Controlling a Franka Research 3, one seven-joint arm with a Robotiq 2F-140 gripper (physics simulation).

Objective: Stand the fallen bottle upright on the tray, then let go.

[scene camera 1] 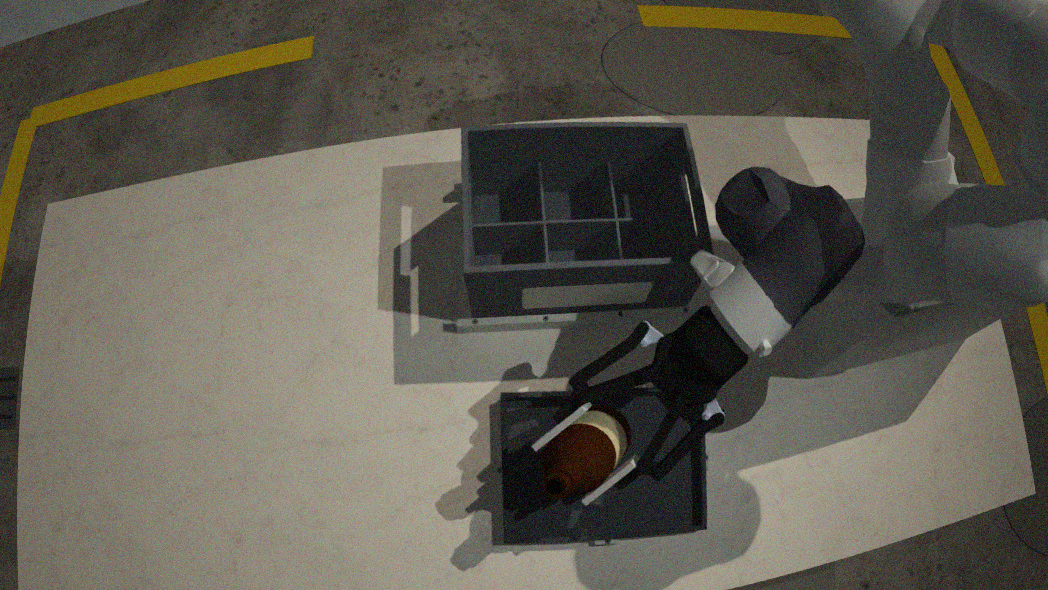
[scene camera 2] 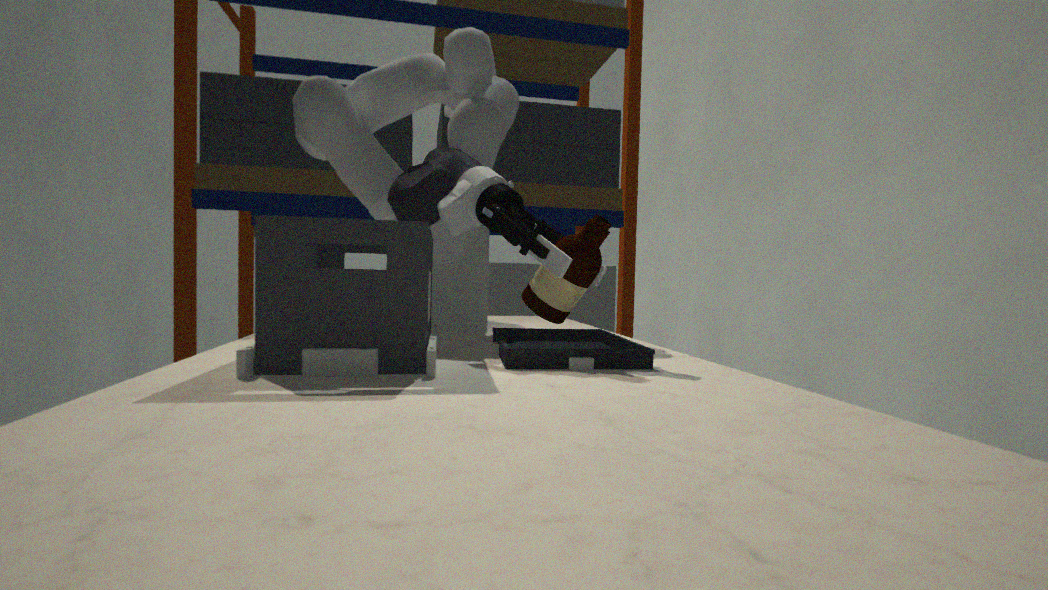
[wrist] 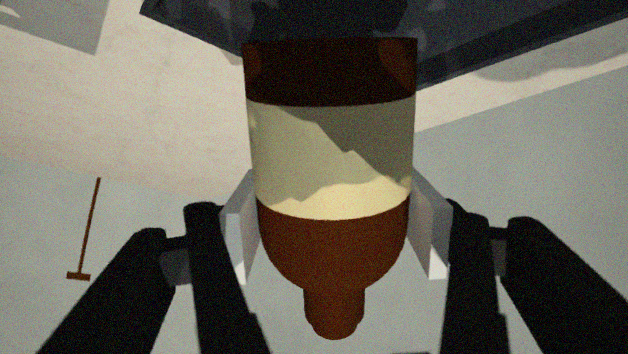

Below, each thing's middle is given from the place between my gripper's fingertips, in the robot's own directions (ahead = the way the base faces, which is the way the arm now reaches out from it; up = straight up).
Labels:
Right now my hand is 3 cm past the brown bottle point(scene camera 1: 578, 460) and 2 cm to the left of it.

